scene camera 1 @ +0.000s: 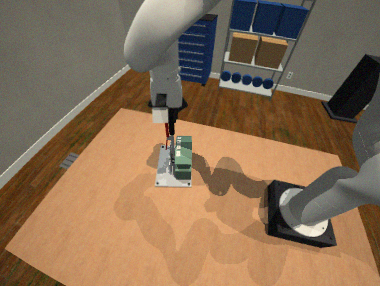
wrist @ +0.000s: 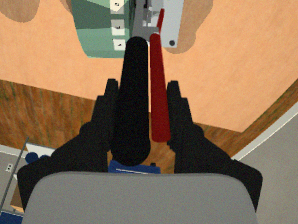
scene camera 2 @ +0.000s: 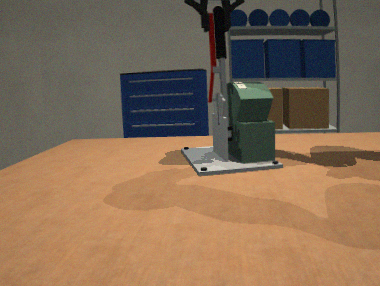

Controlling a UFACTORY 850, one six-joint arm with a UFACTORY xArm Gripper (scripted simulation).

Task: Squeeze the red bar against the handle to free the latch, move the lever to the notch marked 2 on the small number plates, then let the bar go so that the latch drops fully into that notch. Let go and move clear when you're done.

Labels:
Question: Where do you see a red bar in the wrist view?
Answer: At 160, 128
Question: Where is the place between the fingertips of my gripper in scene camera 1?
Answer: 169, 120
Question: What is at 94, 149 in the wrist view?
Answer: My gripper.

